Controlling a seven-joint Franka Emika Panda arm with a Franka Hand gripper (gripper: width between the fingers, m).
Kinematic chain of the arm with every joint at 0, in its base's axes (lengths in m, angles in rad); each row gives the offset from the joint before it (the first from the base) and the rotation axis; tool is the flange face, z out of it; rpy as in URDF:
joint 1: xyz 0 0 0.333 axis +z
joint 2: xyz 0 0 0 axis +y
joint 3: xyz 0 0 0.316 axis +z
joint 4: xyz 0.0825 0 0 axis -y
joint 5: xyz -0.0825 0 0.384 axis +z
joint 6: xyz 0 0 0 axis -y
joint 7: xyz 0.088 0 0 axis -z
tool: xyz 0 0 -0.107 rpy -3.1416 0 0
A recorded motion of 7 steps. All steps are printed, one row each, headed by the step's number.
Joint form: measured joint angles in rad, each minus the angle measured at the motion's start. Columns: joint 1, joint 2, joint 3, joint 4, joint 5, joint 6, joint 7.
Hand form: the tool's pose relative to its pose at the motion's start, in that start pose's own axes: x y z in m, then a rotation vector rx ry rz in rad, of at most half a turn. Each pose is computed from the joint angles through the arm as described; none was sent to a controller.
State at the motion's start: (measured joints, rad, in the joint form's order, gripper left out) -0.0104 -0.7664 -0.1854 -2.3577 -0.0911 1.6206 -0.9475
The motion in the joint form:
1: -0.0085 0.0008 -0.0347 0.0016 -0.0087 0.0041 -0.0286
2: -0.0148 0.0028 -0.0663 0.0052 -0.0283 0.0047 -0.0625
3: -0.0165 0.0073 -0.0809 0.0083 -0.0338 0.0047 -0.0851
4: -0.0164 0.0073 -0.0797 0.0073 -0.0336 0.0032 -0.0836
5: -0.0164 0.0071 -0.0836 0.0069 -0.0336 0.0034 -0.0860
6: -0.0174 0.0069 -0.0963 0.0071 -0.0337 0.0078 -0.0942
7: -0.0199 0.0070 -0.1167 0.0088 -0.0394 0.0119 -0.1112
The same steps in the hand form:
1: -0.0145 0.0101 0.0007 0.0057 0.0134 0.0053
2: -0.0287 0.0193 0.0013 0.0062 0.0143 0.0005
3: -0.0342 0.0238 0.0022 0.0100 0.0158 -0.0093
4: -0.0338 0.0233 0.0028 0.0117 0.0141 -0.0089
5: -0.0352 0.0240 0.0031 0.0134 0.0162 -0.0085
6: -0.0398 0.0271 0.0034 0.0145 0.0252 -0.0062
7: -0.0481 0.0321 0.0038 0.0148 0.0339 -0.0055

